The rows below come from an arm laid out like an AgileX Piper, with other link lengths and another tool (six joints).
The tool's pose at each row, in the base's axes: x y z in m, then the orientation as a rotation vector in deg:
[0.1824, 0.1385, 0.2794, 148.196, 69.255, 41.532]
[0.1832, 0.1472, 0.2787, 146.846, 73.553, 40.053]
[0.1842, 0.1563, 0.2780, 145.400, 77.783, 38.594]
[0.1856, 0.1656, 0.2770, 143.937, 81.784, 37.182]
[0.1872, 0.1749, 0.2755, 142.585, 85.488, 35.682]
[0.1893, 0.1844, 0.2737, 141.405, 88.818, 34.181]
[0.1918, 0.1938, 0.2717, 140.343, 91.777, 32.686]
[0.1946, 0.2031, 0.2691, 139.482, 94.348, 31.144]
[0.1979, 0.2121, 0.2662, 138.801, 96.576, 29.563]
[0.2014, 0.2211, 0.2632, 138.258, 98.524, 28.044]
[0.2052, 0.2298, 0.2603, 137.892, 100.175, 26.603]
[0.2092, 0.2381, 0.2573, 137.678, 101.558, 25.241]
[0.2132, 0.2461, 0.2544, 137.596, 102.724, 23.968]
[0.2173, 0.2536, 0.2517, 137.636, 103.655, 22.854]
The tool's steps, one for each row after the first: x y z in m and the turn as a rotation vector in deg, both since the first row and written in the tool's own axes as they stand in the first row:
[0.0068, -0.0054, 0.0013, 1.259, -0.258, -2.940]
[0.0141, -0.0108, 0.0026, 2.512, -0.482, -5.853]
[0.0216, -0.0163, 0.0045, 3.724, -0.685, -8.623]
[0.0290, -0.0218, 0.0069, 4.952, -0.960, -11.177]
[0.0367, -0.0272, 0.0097, 6.170, -1.267, -13.445]
[0.0446, -0.0324, 0.0130, 7.319, -1.620, -15.463]
[0.0523, -0.0375, 0.0169, 8.437, -2.053, -17.193]
[0.0599, -0.0422, 0.0214, 9.522, -2.558, -18.671]
[0.0677, -0.0468, 0.0260, 10.556, -3.065, -19.937]
[0.0754, -0.0510, 0.0307, 11.542, -3.564, -20.965]
[0.0828, -0.0548, 0.0355, 12.473, -4.057, -21.785]
[0.0901, -0.0584, 0.0403, 13.359, -4.526, -22.428]
[0.0971, -0.0615, 0.0449, 14.162, -4.939, -22.889]

